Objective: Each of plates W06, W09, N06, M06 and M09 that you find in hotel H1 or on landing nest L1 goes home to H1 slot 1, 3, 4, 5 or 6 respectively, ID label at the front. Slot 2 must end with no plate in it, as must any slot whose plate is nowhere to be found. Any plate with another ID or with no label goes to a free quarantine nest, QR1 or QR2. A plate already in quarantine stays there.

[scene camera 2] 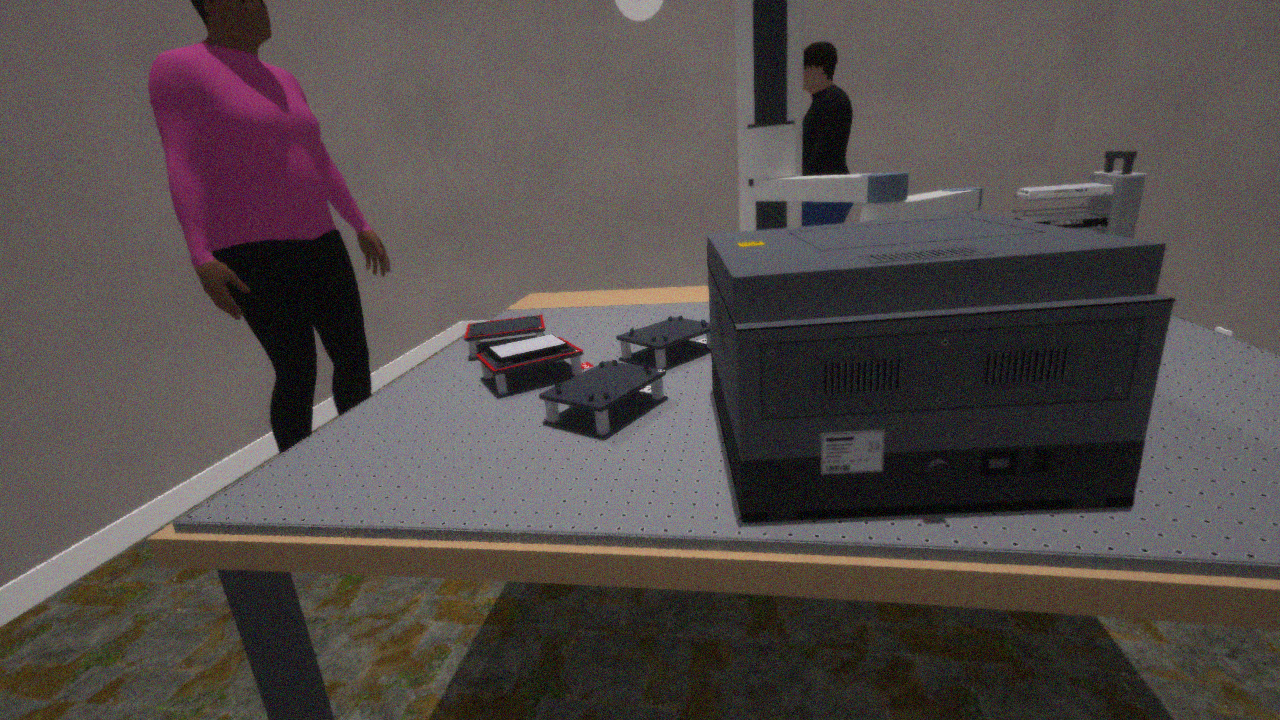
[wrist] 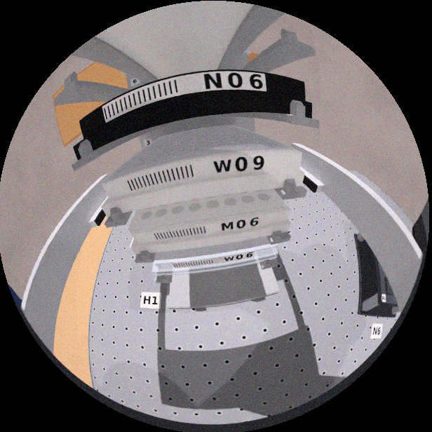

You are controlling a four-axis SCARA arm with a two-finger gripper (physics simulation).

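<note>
In the wrist view, hotel H1 (wrist: 300, 305) holds, from the bottom, W06 (wrist: 215, 261), M06 (wrist: 215, 231), W09 (wrist: 202, 172) and black N06 (wrist: 195, 102), with ID labels facing the camera. Bare shelf brackets show above N06. In scene camera 2, a white plate (scene camera 2: 1065, 189) sits high on the hotel (scene camera 2: 1125, 204) at the far right; its ID is unreadable. My gripper (wrist: 196, 160) is open and empty, its finger pads left and right of the stack near W09's height. One red-edged nest (scene camera 2: 487, 360) bears a white-topped plate (scene camera 2: 528, 347). Landing nest L1 cannot be identified.
A large dark instrument (scene camera 2: 939, 358) hides part of the table in scene camera 2. Two dark nests (scene camera 2: 604, 385) (scene camera 2: 666, 331) stand left of it, beside another red-edged nest (scene camera 2: 505, 327). The nest labelled N6 (wrist: 367, 280) stands right of H1. Two people stand beyond the table.
</note>
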